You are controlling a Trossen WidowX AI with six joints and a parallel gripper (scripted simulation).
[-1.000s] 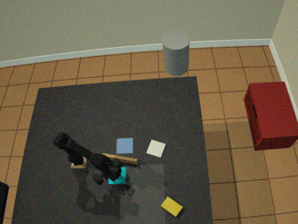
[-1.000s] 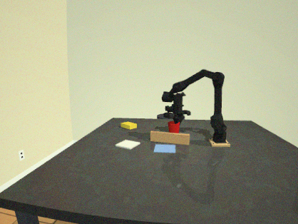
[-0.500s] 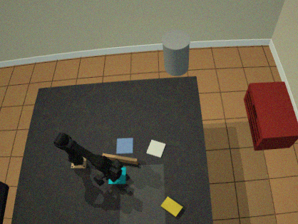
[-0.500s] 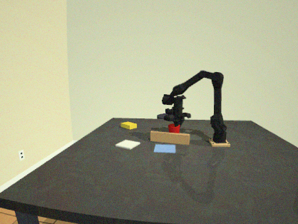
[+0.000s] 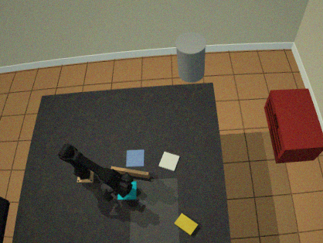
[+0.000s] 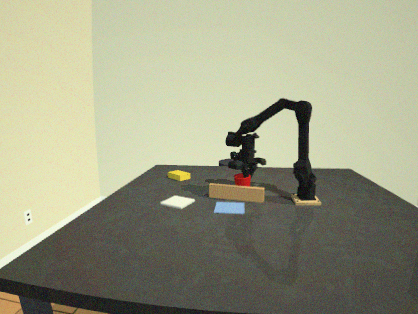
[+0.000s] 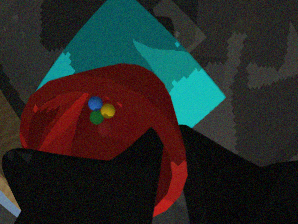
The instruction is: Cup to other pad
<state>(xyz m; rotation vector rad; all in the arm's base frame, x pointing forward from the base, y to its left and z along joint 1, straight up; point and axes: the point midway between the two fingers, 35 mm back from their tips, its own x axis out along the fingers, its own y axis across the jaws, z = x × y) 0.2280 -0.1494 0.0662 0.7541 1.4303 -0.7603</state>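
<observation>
My gripper tip is now 20 mm short of the red cup and 10 mm to the right of it. Also, from my gripper tip: light blue pad (100 mm ahead, 210 mm to the left, 50 mm below); wooden bar (60 mm ahead, 110 mm to the left, 30 mm below); cyan pad (30 mm ahead, 10 mm to the left, 50 mm below).
</observation>
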